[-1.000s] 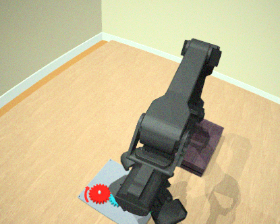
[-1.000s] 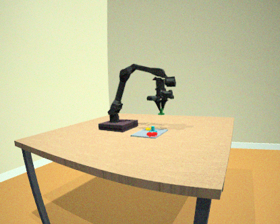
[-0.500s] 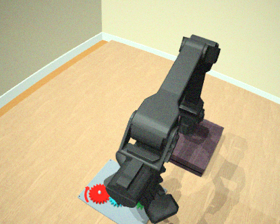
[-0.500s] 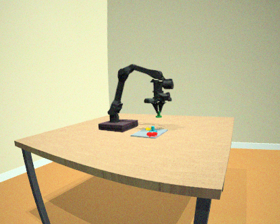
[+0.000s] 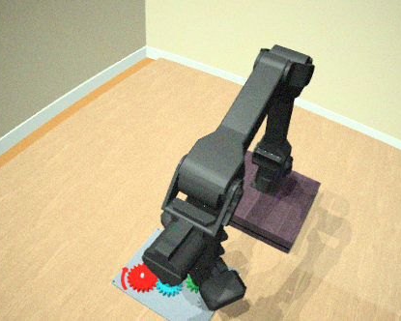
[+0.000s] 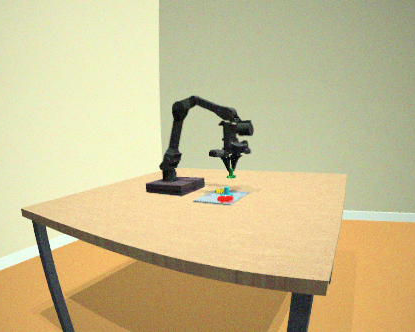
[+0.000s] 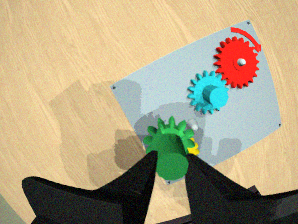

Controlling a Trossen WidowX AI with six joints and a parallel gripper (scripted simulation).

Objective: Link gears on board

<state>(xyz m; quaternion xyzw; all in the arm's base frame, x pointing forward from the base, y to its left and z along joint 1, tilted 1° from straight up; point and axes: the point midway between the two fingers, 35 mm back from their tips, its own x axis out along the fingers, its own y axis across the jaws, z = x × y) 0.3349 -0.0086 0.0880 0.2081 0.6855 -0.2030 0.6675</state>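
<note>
The teal gear lies 80 mm below my gripper tip and 60 mm to the right of it. Also, from my gripper tip: yellow gear 90 mm below, 50 mm behind, 10 mm to the left; green gear 10 mm below; red gear 110 mm to the right, 90 mm below, 20 mm ahead.
</note>
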